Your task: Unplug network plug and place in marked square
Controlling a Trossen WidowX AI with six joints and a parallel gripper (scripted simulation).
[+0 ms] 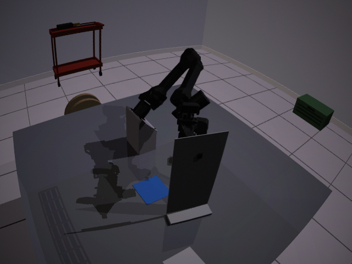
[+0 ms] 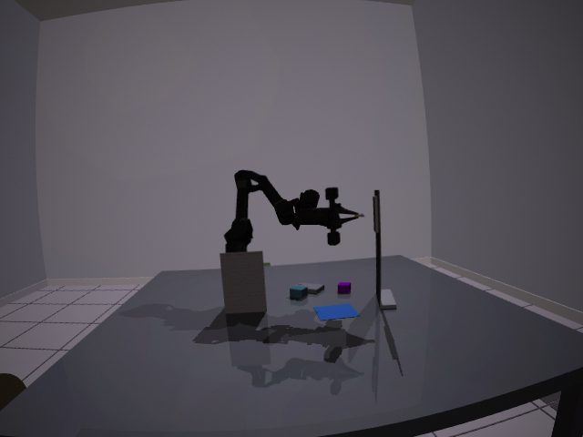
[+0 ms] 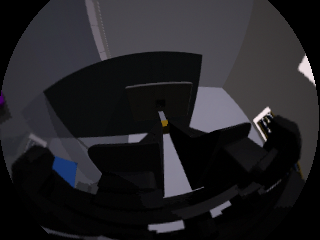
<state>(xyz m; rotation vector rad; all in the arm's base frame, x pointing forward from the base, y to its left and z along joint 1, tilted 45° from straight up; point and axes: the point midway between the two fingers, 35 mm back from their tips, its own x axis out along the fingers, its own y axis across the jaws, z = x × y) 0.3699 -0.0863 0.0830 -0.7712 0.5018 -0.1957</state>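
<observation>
The blue marked square lies 29 cm below my gripper tip, 10 cm behind it and 7 cm to the right of it. From my gripper tip the other things lie so: upright dark panel: 12 cm below, 7 cm ahead, 2 cm to the right; yellowish network plug: 1 cm ahead; purple cube: 27 cm below, 14 cm to the left, 2 cm behind.
</observation>
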